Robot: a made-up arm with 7 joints. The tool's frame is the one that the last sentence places. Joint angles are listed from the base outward.
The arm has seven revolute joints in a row. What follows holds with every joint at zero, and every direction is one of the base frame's. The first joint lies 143 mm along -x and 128 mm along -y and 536 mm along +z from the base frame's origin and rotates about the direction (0.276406, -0.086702, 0.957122), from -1.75 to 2.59 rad. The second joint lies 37 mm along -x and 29 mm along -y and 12 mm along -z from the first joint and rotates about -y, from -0.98 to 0.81 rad. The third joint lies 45 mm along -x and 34 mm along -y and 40 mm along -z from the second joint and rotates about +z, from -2.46 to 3.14 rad. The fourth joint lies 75 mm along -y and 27 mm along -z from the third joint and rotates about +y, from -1.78 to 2.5 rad. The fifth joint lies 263 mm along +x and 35 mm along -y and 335 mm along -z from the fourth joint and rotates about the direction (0.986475, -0.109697, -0.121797), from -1.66 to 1.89 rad. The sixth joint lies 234 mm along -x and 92 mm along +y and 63 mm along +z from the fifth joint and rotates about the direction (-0.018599, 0.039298, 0.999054), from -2.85 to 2.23 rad. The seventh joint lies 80 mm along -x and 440 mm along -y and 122 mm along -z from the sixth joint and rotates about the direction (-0.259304, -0.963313, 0.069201), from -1.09 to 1.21 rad. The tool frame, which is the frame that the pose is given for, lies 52 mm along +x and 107 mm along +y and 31 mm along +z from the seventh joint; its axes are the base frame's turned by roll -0.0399, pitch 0.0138 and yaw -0.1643 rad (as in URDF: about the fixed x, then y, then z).
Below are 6 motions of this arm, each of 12 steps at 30 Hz.
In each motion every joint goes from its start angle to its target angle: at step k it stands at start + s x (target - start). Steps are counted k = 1, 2, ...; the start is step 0. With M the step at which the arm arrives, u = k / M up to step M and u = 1 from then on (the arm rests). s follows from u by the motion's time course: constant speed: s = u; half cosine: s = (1 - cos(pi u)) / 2; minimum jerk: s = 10 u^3 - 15 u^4 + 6 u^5.
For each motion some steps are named. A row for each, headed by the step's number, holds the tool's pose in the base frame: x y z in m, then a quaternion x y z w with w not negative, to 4 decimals.
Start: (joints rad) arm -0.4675 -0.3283 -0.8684 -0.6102 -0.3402 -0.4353 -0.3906
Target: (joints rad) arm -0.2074 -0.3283 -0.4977 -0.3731 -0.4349 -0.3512 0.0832
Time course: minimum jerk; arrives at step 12
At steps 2, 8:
2: -0.6586 -0.2913 0.3039 -0.2367 0.0081 -0.7972 0.5554
8: -0.5767 -0.3937 0.2953 -0.3333 -0.0011 -0.5781 0.7448

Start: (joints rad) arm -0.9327 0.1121 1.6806 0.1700 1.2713 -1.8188 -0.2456
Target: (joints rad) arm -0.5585 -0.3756 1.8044 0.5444 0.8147 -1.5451 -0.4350
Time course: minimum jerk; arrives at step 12
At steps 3, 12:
3: -0.5450 -0.2968 0.4029 0.0636 0.5836 -0.6206 0.5197
12: -0.5110 -0.5006 0.4206 -0.1189 0.6916 -0.3603 0.6146

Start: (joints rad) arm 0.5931 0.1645 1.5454 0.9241 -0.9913 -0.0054 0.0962
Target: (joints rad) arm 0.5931 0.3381 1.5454 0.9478 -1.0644 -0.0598 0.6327
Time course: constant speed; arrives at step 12
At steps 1, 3, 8, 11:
1: 0.1165 -0.1085 0.4104 -0.5523 -0.3260 0.7288 0.2398
3: 0.1158 -0.1132 0.4230 -0.5303 -0.3512 0.7394 0.2207
8: 0.1134 -0.1266 0.4533 -0.4750 -0.4091 0.7614 0.1652
11: 0.1117 -0.1353 0.4706 -0.4416 -0.4397 0.7717 0.1271

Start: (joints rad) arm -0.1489 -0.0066 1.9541 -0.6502 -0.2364 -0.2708 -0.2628
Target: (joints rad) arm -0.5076 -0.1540 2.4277 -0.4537 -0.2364 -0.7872 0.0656
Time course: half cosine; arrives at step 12
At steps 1, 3, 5, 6, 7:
1: 0.0627 0.0133 0.1535 0.1388 -0.1130 0.6003 0.7795
3: 0.0454 -0.0078 0.1313 0.1545 -0.1032 0.5800 0.7931
5: 0.0121 -0.0439 0.0980 0.1786 -0.0894 0.5417 0.8165
6: -0.0086 -0.0642 0.0818 0.1907 -0.0835 0.5181 0.8296
7: -0.0301 -0.0838 0.0677 0.2014 -0.0790 0.4935 0.8424

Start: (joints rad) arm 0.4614 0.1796 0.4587 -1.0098 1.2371 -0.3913 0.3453
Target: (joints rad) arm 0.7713 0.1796 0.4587 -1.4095 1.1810 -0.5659 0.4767
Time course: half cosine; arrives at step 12
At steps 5, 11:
5: 0.1657 0.1843 0.2300 0.8049 -0.1862 0.2709 0.4940
11: 0.1068 0.2647 0.3505 0.8662 -0.1734 0.2760 0.3787

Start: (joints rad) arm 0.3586 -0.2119 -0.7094 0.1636 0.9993 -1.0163 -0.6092
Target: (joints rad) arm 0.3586 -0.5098 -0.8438 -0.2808 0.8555 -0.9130 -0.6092
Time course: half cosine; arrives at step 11
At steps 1, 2, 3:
1: -0.5866 -0.1143 0.1171 0.5698 0.3927 -0.5863 0.4210
2: -0.5852 -0.1213 0.1119 0.5666 0.3844 -0.5881 0.4305
3: -0.5830 -0.1331 0.1042 0.5608 0.3712 -0.5908 0.4457

